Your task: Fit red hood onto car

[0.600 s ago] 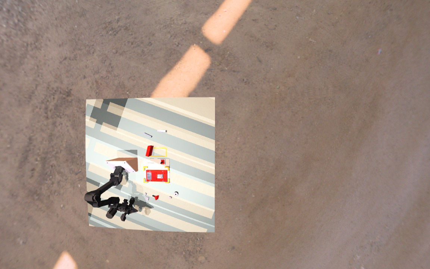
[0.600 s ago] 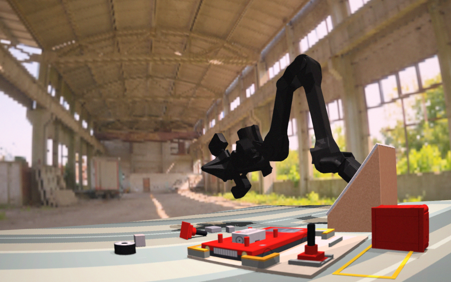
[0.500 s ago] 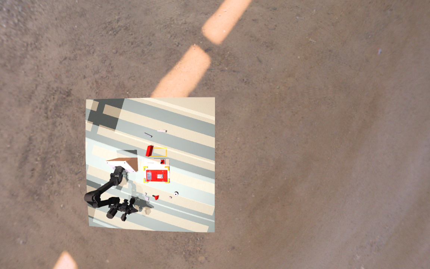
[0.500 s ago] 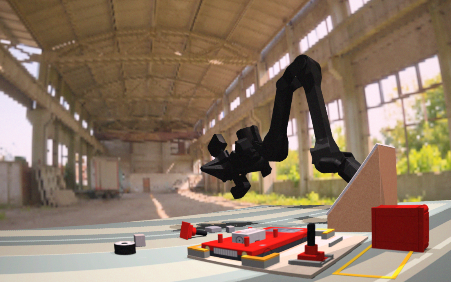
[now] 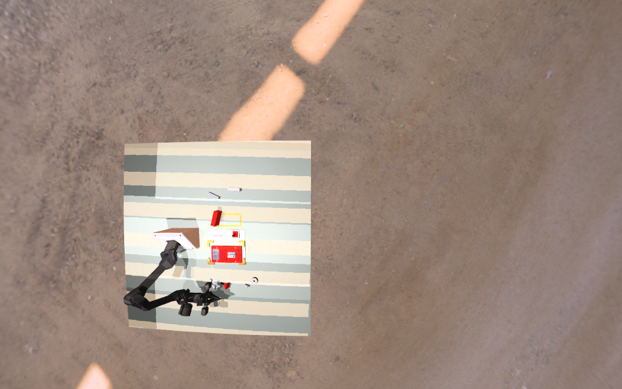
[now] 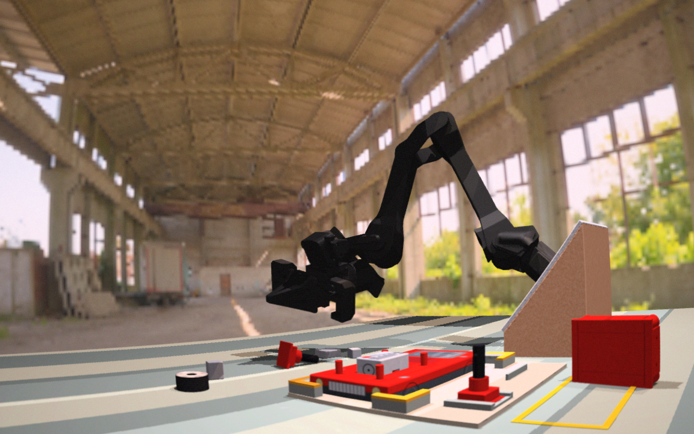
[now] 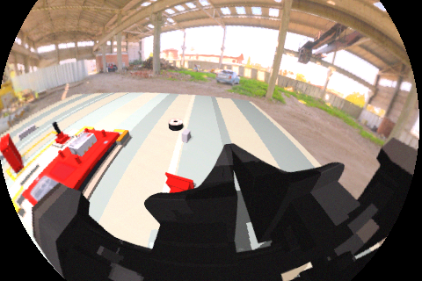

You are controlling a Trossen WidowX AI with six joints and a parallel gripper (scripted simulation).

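Right now my gripper tip is 3 cm short of the red hood, 50 cm to the right of it and 6 cm above it. The rest, counted from my gripper tip: grey engine block (9 cm ahead, 26 cm to the left, 7 cm below); then black wheel (20 cm ahead, 6 cm to the left, 9 cm below).
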